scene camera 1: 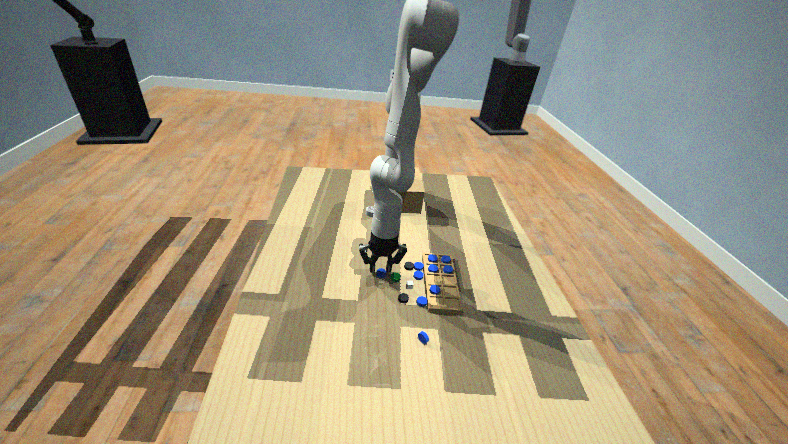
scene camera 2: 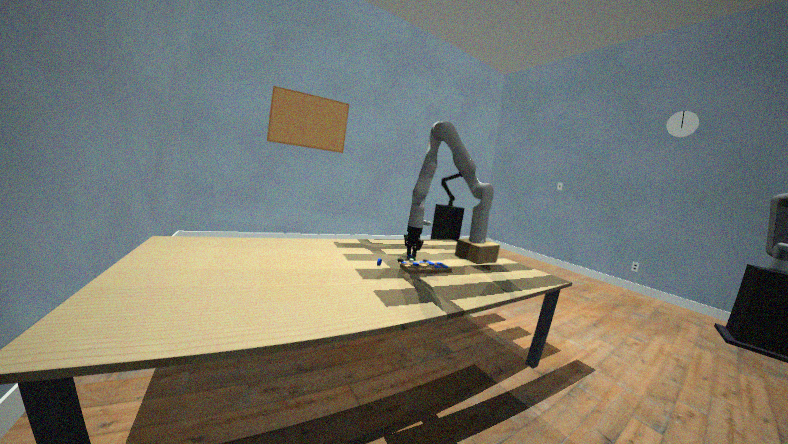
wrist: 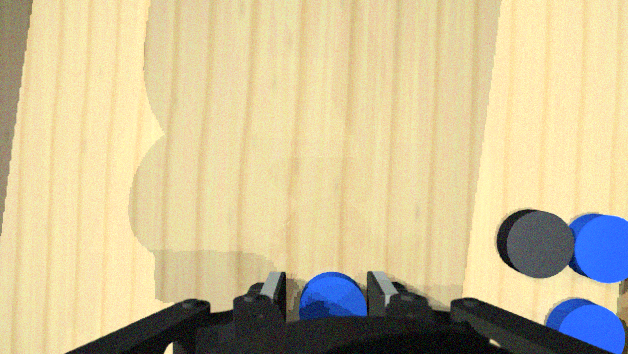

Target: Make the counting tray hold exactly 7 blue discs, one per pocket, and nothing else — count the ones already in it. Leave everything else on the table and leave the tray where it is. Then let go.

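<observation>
The wooden counting tray (scene camera 1: 445,310) (scene camera 2: 427,269) holds blue discs in five pockets: four fill the two far rows, and one blue disc (scene camera 1: 434,289) lies in the left column nearer the front. My gripper (scene camera 1: 381,270) (scene camera 2: 411,257) (wrist: 326,293) points down at the table left of the tray. It is open, its fingers on either side of a loose blue disc (wrist: 332,287), with the right finger very close to it. The palm hides the disc's lower part in the wrist view. Other loose blue discs (scene camera 1: 419,265) (scene camera 1: 418,275) (scene camera 1: 421,301) lie by the tray's left side.
A green disc (scene camera 1: 396,277) is just right of the gripper. Black discs (scene camera 1: 408,265) (wrist: 540,244) (scene camera 1: 403,297) and a white cube (scene camera 1: 409,284) lie between gripper and tray. A blue disc (scene camera 1: 422,336) (scene camera 2: 379,261) stands tilted or on edge toward the front.
</observation>
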